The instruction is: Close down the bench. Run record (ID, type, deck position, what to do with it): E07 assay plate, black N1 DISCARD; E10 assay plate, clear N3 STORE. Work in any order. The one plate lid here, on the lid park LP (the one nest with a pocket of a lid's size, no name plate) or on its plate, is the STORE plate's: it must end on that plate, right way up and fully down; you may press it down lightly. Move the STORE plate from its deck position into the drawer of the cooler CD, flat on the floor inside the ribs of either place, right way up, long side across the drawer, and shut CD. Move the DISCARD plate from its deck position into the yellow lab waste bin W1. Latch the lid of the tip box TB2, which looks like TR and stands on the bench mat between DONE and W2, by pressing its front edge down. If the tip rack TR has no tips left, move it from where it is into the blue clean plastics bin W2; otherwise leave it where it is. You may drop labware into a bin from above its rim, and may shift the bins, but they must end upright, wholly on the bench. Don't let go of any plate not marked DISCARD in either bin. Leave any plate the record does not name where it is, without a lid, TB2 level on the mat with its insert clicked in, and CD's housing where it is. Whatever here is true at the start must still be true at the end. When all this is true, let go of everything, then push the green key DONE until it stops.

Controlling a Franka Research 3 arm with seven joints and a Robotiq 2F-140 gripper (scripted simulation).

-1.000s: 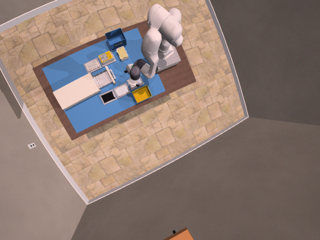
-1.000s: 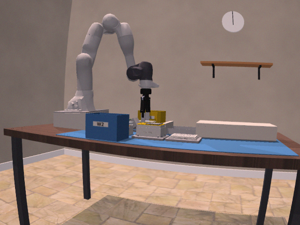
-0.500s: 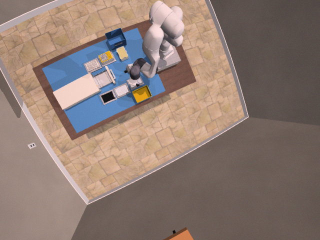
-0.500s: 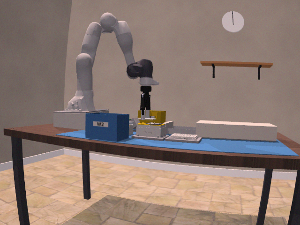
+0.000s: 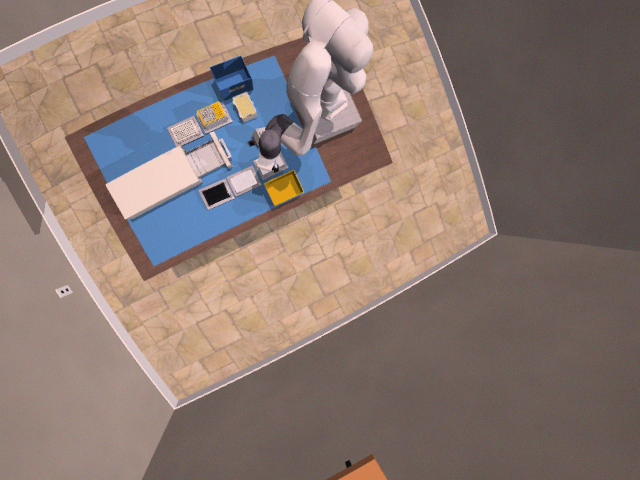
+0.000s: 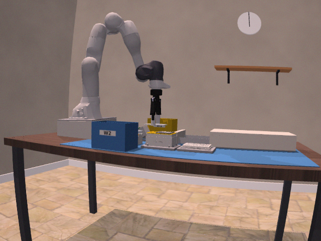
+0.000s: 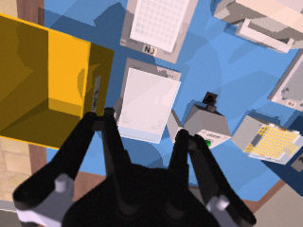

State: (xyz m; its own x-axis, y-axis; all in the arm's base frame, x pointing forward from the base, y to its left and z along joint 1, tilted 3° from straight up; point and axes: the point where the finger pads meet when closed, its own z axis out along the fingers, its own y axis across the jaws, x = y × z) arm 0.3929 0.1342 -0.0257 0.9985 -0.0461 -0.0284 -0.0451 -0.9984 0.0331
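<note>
My gripper is now 180 mm short of the grey nest N3, 100 mm above it and 10 mm to the right of it. Round my hand: grey lid park nest: 100 mm below; green key DONE: 150 mm to the right, 60 mm behind, 40 mm below; white plate lid: 20 mm below.
</note>
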